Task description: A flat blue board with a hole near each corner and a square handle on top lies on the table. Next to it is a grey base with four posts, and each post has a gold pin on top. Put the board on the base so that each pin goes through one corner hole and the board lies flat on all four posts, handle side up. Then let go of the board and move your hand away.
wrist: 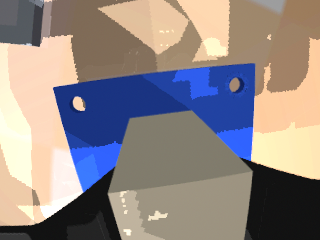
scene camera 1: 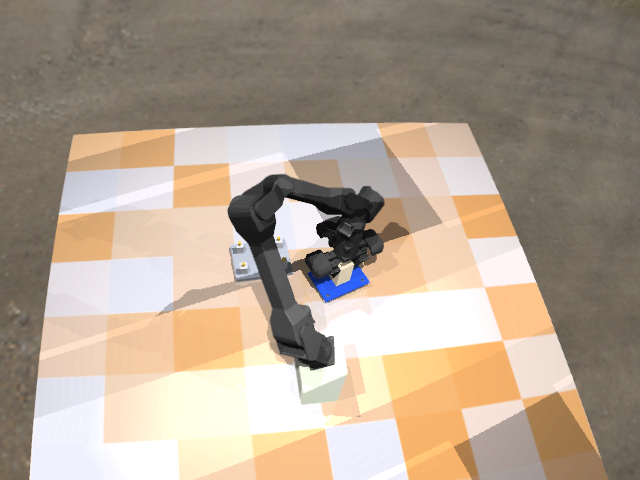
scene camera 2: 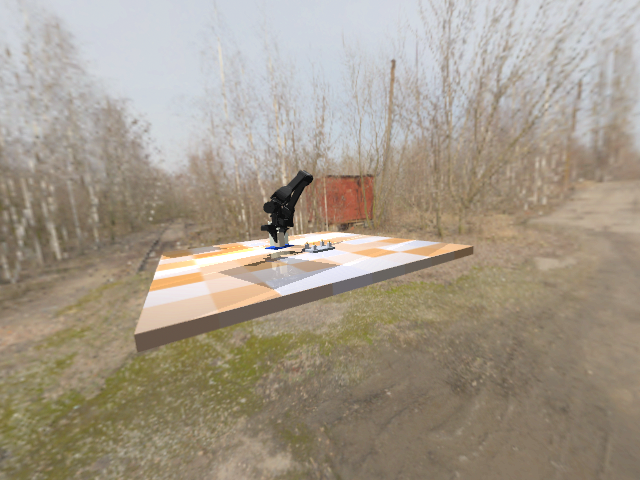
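A flat blue board is held by my gripper (scene camera 1: 340, 272).
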